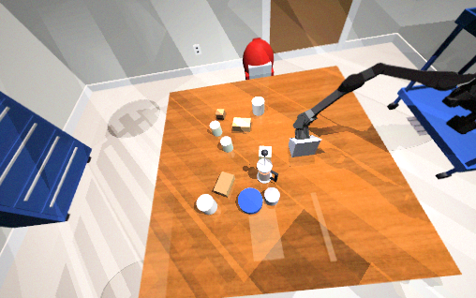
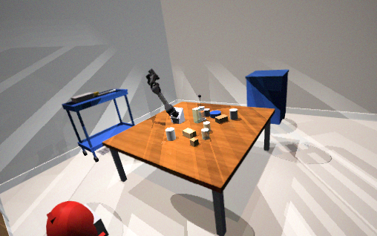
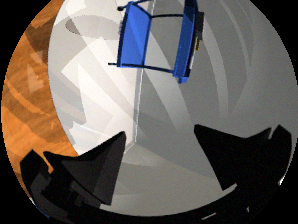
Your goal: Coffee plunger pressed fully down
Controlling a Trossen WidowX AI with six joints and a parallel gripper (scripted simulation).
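My gripper tip is now 750 mm short of the coffee press, 250 mm above it and 50 mm to the right of it. Round my gripper tip: blue disc: 840 mm ahead, 360 mm below, 180 mm to the left.
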